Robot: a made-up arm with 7 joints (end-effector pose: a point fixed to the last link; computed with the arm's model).
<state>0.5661 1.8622 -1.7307 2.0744 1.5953 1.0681 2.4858</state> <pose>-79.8 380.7 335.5 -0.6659 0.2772 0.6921 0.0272</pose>
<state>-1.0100 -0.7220 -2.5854 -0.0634 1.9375 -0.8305 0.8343</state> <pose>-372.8 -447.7 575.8 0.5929 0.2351 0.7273 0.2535</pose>
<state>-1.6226 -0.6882 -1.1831 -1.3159 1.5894 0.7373 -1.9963</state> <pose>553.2 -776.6 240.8 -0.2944 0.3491 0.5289 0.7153</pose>
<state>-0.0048 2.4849 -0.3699 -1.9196 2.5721 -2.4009 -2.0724</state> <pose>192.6 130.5 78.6 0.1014 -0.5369 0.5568 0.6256</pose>
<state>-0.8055 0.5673 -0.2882 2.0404 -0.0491 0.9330 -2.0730</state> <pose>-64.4 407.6 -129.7 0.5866 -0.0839 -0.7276 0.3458</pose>
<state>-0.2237 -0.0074 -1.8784 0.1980 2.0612 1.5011 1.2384</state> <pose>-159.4 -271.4 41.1 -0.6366 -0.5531 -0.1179 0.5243</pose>
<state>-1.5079 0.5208 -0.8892 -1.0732 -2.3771 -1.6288 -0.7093</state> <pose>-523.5 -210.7 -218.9 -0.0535 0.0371 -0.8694 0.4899</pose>
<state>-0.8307 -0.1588 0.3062 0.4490 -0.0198 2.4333 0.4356</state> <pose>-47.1 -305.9 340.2 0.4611 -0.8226 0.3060 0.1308</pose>
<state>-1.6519 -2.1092 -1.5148 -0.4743 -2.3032 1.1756 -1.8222</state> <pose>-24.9 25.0 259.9 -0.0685 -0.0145 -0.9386 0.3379</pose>
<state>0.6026 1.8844 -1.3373 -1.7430 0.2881 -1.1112 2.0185</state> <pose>-99.5 497.6 404.8 0.0644 0.7364 0.6215 0.2594</pose>
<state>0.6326 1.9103 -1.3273 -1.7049 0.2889 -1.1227 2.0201</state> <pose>-97.6 501.5 412.1 0.0706 0.7274 0.6174 0.2911</pose>
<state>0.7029 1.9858 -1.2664 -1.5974 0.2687 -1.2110 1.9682</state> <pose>-102.0 498.5 419.0 0.1253 0.6732 0.6238 0.3769</pose>
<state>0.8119 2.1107 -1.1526 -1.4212 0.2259 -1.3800 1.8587</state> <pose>-106.3 510.6 411.9 0.2090 0.5534 0.6274 0.5063</pose>
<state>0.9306 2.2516 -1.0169 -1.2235 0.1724 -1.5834 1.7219</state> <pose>-82.4 550.9 388.9 0.2675 0.3943 0.6114 0.6318</pose>
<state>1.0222 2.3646 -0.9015 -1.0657 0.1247 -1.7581 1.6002</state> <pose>-30.5 589.7 366.9 0.2820 0.2606 0.5845 0.7148</pose>
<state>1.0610 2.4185 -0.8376 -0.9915 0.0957 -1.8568 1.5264</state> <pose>4.8 606.2 354.6 0.2787 0.1918 0.5723 0.7470</pose>
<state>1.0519 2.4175 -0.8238 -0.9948 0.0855 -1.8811 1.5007</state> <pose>3.2 607.4 349.0 0.2793 0.1772 0.5829 0.7422</pose>
